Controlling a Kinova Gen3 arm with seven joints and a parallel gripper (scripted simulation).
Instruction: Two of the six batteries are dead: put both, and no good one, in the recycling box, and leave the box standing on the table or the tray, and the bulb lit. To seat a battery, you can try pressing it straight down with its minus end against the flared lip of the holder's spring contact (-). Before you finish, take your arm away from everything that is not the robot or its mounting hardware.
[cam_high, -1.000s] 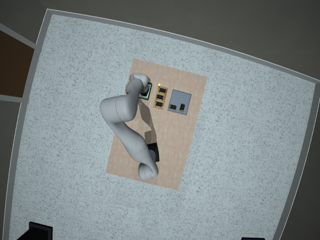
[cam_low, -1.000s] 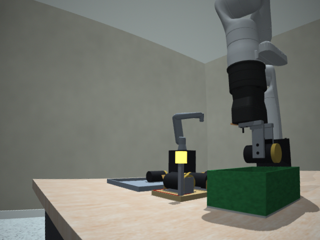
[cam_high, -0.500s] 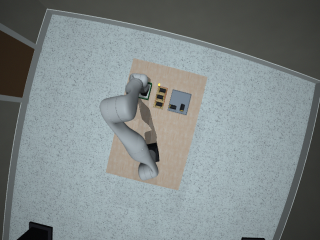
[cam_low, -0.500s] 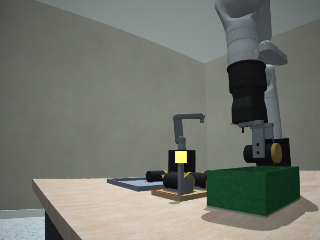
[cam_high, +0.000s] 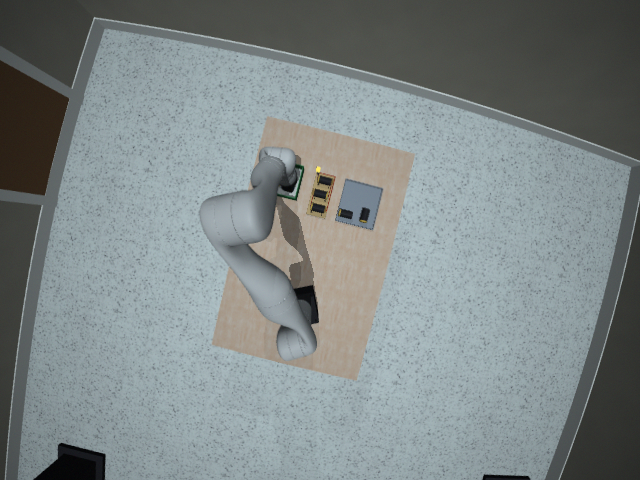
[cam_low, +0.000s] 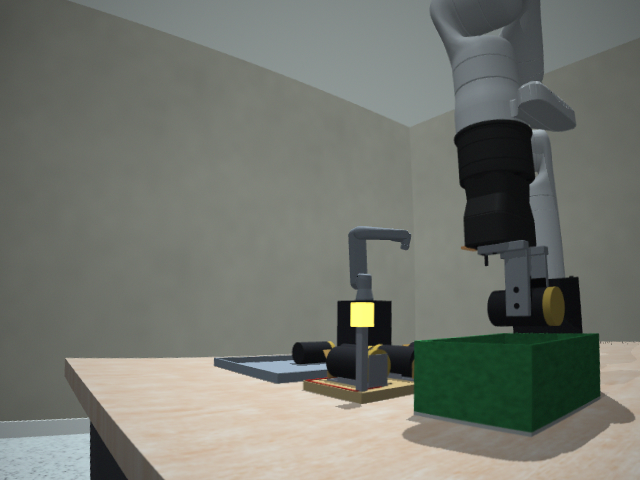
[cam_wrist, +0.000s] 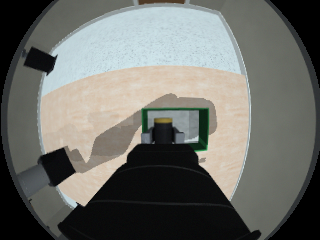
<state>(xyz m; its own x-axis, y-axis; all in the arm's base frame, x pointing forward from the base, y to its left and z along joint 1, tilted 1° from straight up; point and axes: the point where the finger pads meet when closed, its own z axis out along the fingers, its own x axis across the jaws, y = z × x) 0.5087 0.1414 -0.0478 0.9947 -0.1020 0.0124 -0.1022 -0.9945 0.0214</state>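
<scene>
The green recycling box lies 30 mm ahead of my hand and 80 mm below it. The rest, counted from my hand: grey tray 20 mm behind, 340 mm to the right, 90 mm below.
</scene>
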